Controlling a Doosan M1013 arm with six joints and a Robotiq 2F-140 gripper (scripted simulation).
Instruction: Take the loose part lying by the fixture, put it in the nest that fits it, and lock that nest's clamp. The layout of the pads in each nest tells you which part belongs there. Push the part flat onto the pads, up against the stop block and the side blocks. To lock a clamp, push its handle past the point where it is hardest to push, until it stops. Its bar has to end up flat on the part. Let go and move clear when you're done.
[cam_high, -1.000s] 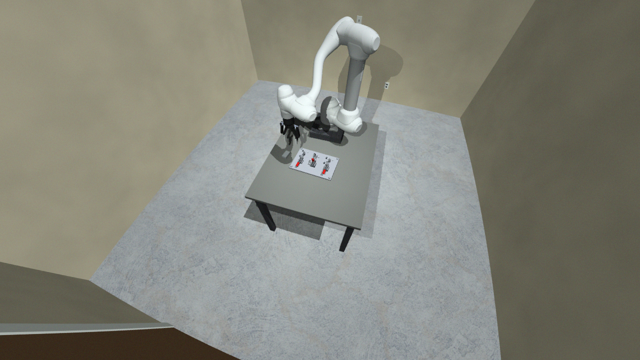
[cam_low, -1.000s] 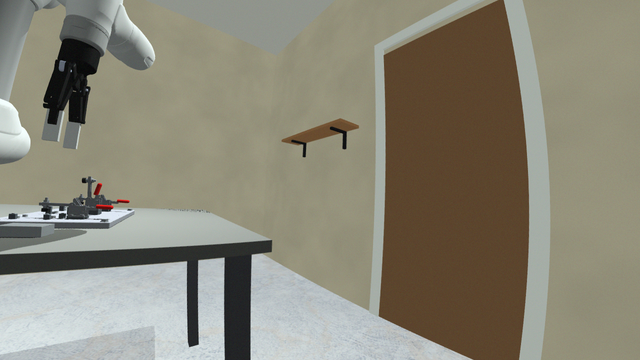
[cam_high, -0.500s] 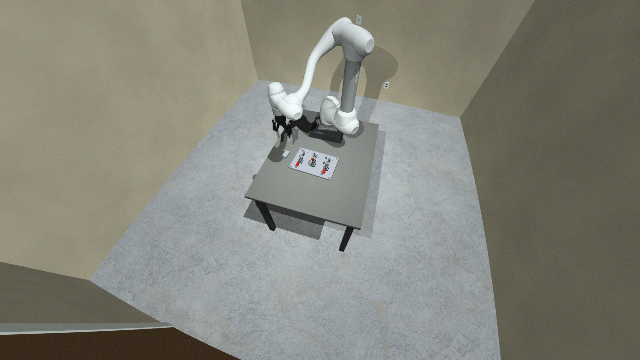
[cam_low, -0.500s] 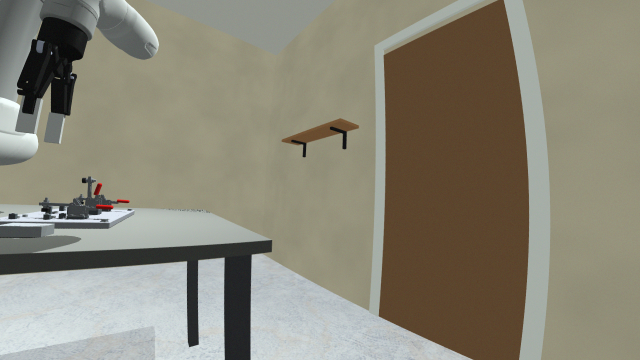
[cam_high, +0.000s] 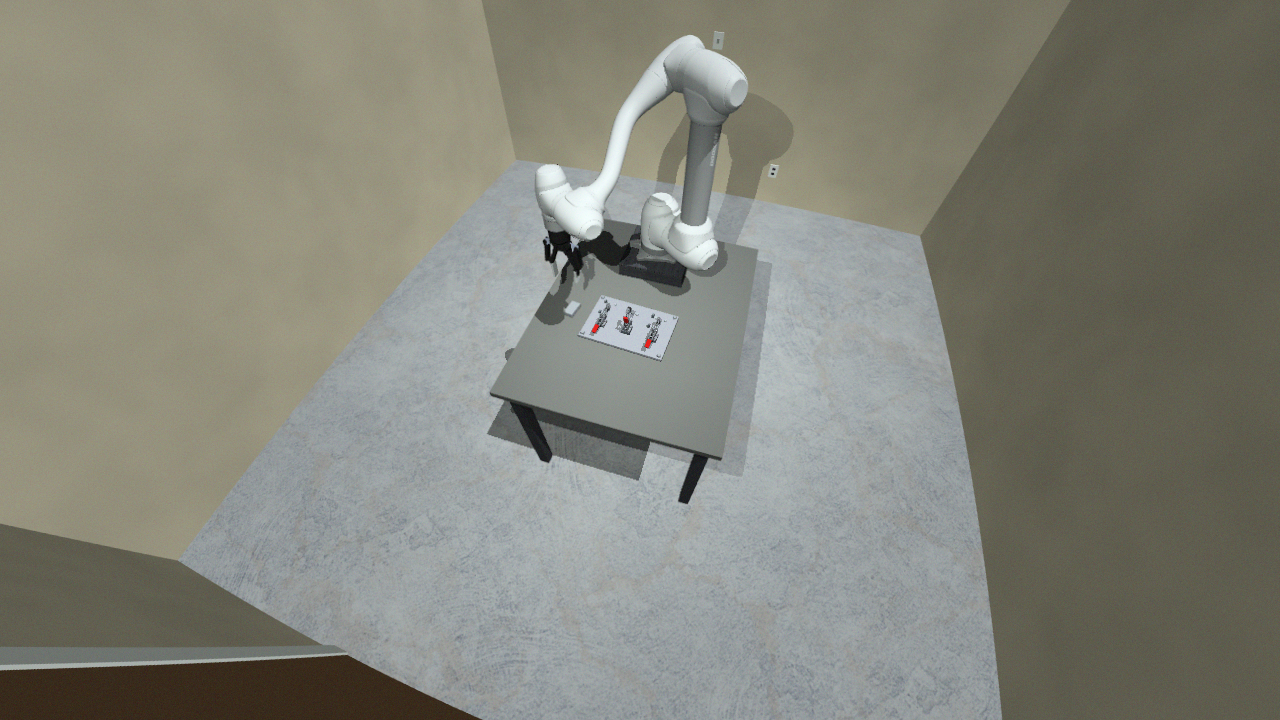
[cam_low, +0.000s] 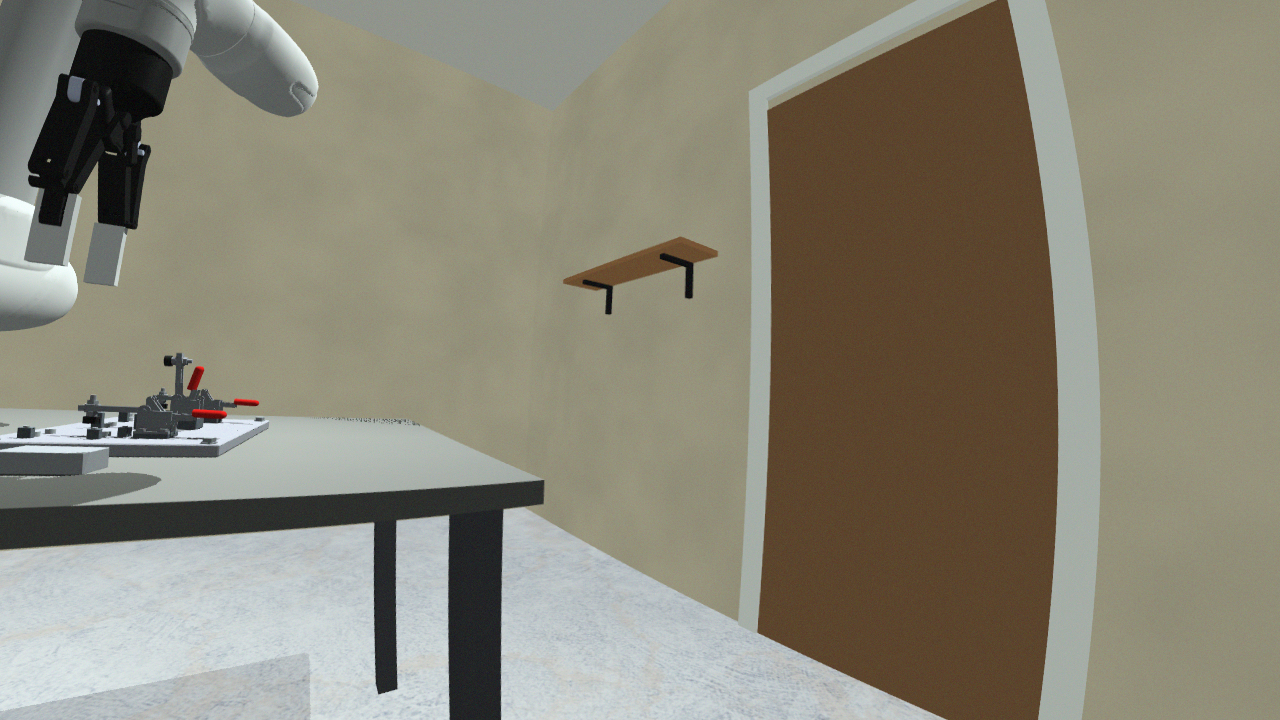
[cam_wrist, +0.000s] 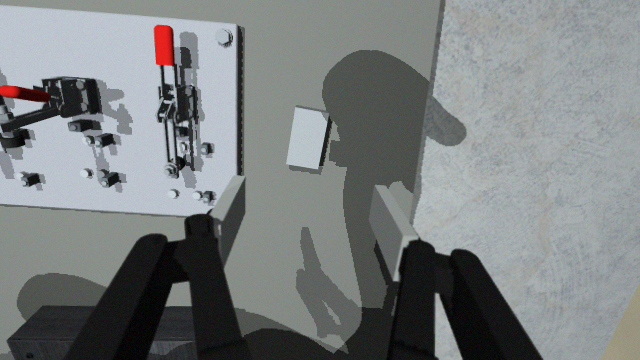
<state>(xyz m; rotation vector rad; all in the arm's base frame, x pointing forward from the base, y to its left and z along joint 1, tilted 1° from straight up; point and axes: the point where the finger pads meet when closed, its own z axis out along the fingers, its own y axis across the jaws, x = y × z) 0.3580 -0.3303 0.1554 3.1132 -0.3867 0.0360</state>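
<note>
Now: hand 200 mm above the grey block part. The rest, counted from my hand: white fixture plate: 250 mm to the left, 210 mm below, 60 mm ahead.
</note>
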